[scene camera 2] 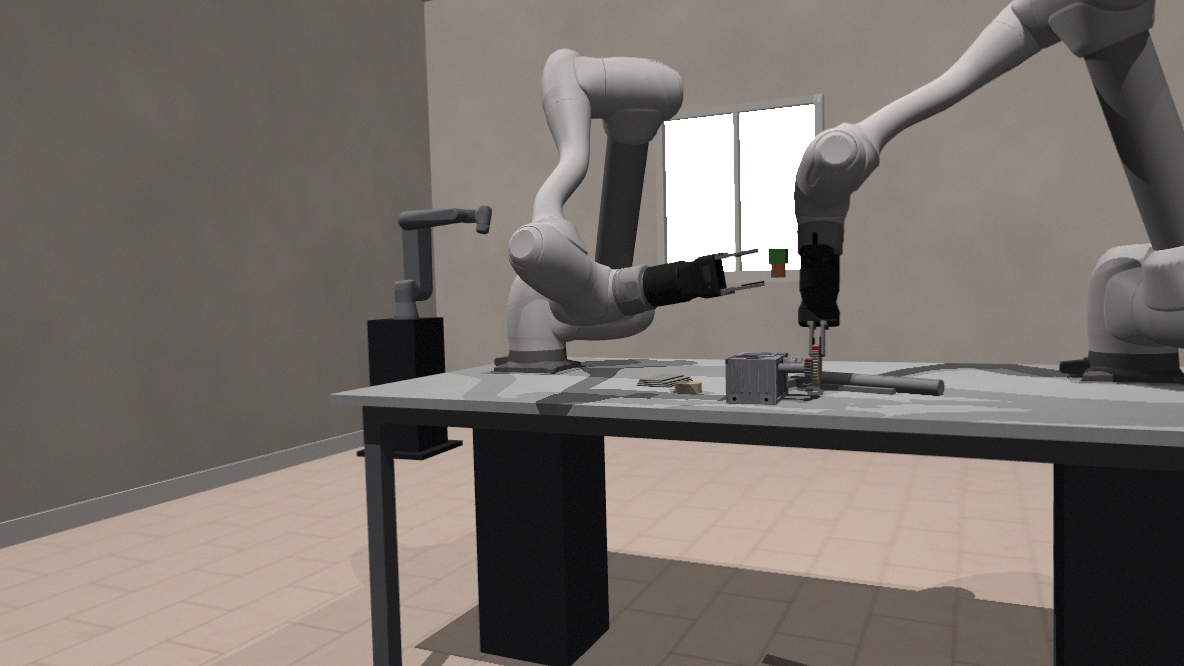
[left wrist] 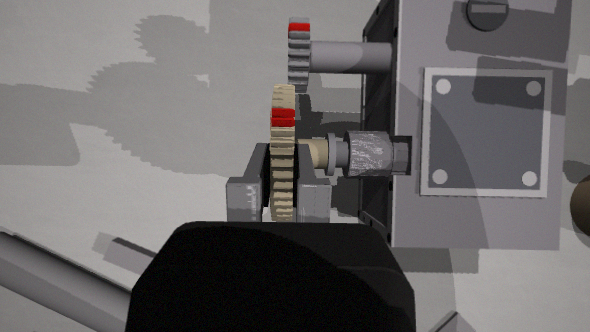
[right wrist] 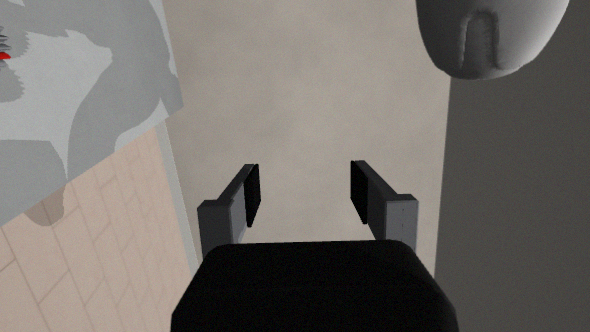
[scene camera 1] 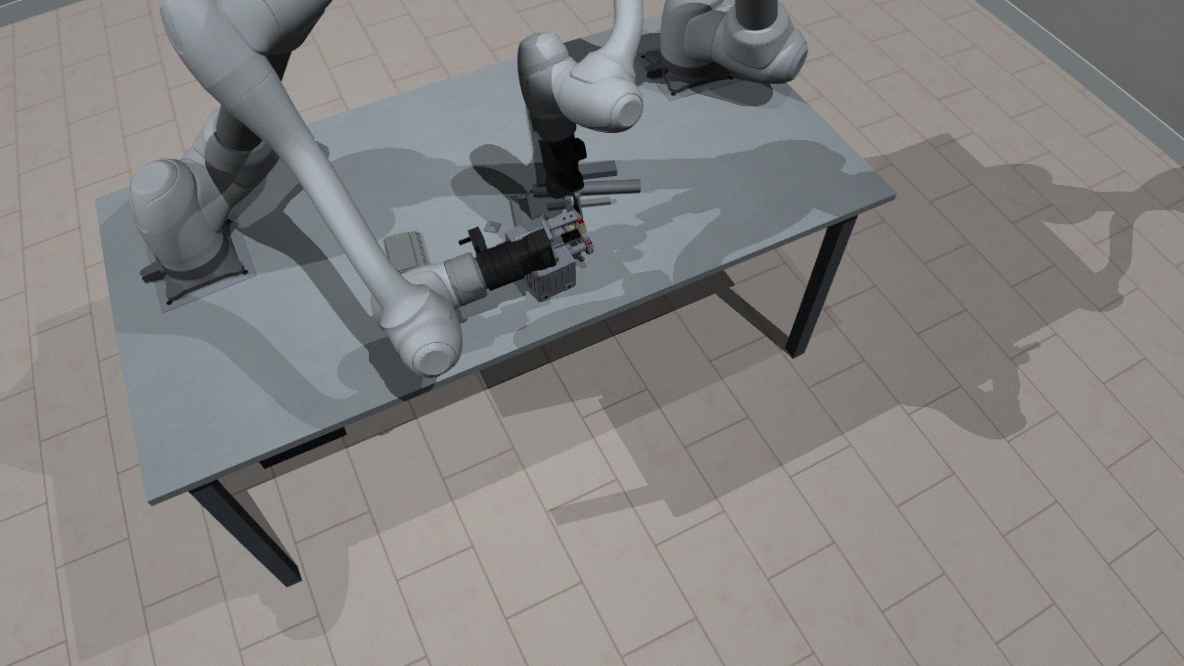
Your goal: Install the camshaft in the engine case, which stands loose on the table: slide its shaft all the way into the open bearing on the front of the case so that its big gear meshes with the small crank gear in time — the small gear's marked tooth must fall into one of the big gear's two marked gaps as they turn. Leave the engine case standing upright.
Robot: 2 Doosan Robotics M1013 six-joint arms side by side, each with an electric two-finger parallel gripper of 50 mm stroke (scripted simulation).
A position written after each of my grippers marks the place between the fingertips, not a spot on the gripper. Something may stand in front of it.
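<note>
Engine case point(scene camera 2: 761, 378), point(left wrist: 461, 141). Camshaft point(left wrist: 328, 154), out of frame in the right wrist view. Ribbed plate stack point(scene camera 1: 405, 250), out of frame in the left wrist view. Thin bar point(left wrist: 120, 252). My left gripper point(scene camera 2: 816, 355), point(left wrist: 282, 162), point(scene camera 1: 575, 219). My right gripper point(scene camera 2: 759, 267), point(right wrist: 304, 181), point(scene camera 1: 577, 224).
</note>
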